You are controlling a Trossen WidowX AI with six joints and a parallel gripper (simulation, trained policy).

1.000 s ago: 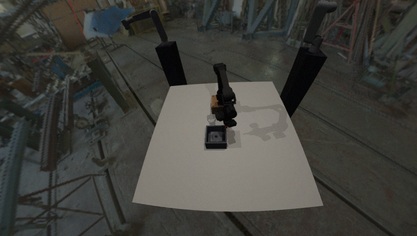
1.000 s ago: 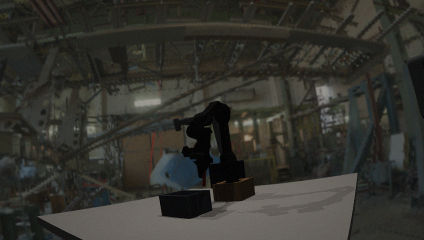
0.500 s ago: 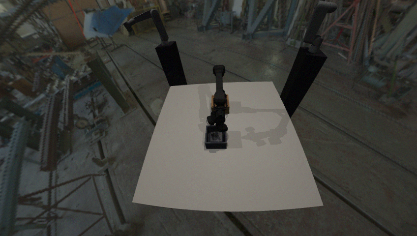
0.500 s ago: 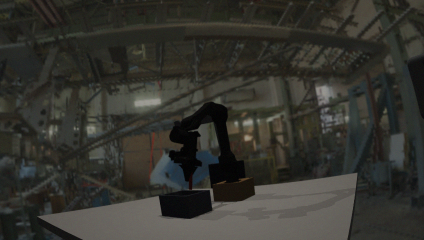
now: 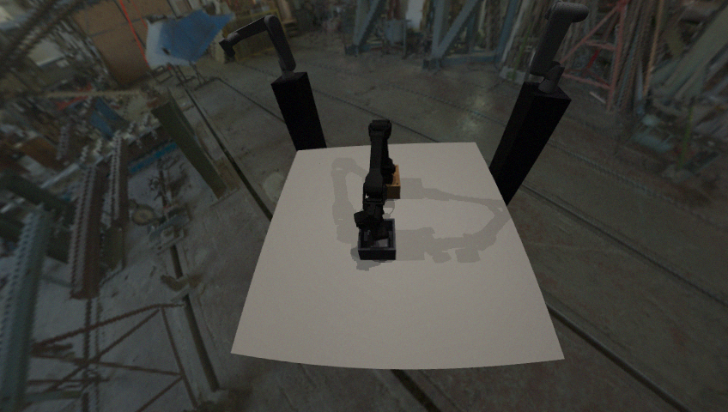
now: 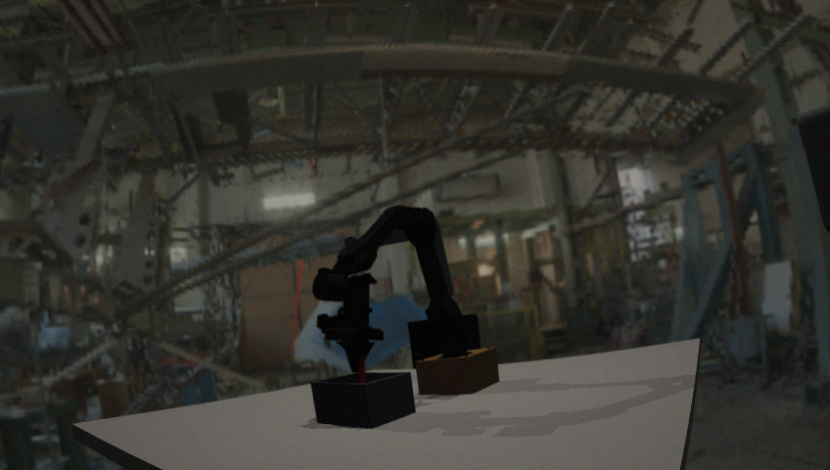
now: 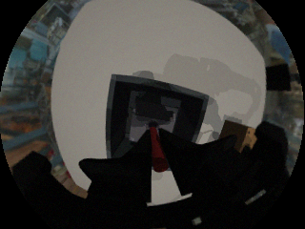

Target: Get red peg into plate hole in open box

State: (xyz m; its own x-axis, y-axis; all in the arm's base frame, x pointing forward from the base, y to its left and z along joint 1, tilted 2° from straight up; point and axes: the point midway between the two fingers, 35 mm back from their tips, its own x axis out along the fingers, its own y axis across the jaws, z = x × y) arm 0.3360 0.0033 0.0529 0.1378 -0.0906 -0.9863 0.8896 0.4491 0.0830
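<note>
Now: the red peg 1 cm to the left of my gripper tip and 1 cm behind it. Round my gripper tip: dark box: 8 cm below, 1 cm to the left; then grey plate: 7 cm below, 1 cm to the left.
</note>
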